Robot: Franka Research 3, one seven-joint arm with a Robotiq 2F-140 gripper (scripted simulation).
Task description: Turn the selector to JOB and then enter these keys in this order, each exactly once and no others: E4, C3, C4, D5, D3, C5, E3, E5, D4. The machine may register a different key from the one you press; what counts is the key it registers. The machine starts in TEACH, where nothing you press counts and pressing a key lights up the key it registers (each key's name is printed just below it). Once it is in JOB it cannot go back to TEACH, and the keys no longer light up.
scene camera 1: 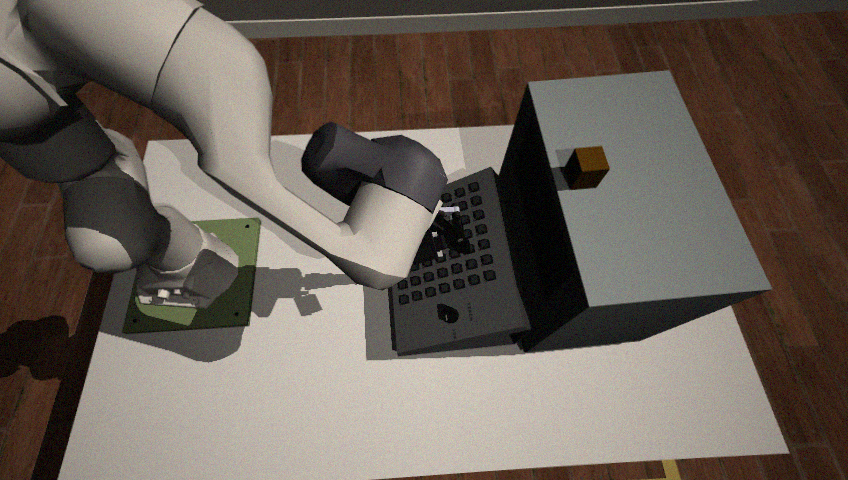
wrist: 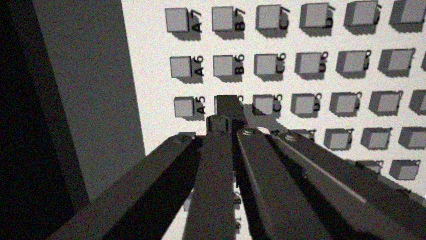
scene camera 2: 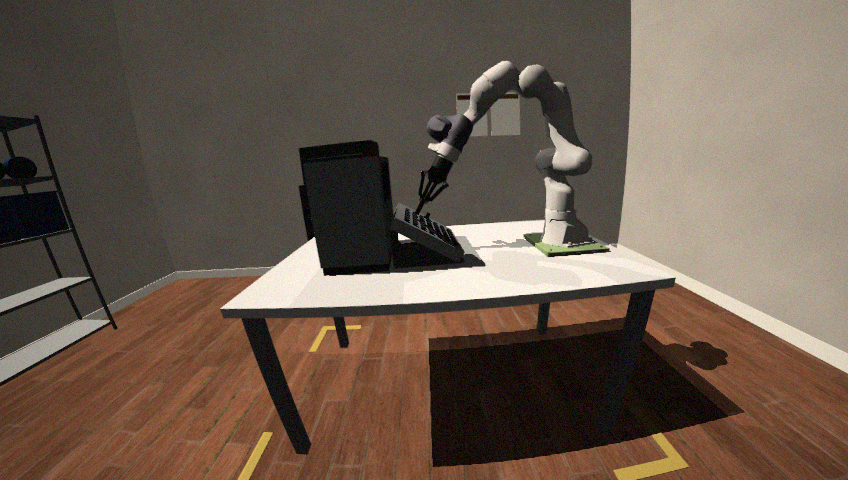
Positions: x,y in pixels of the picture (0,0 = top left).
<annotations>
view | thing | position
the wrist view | my gripper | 226,111
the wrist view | sloped keypad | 150,45
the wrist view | grey machine box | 77,126
</annotations>
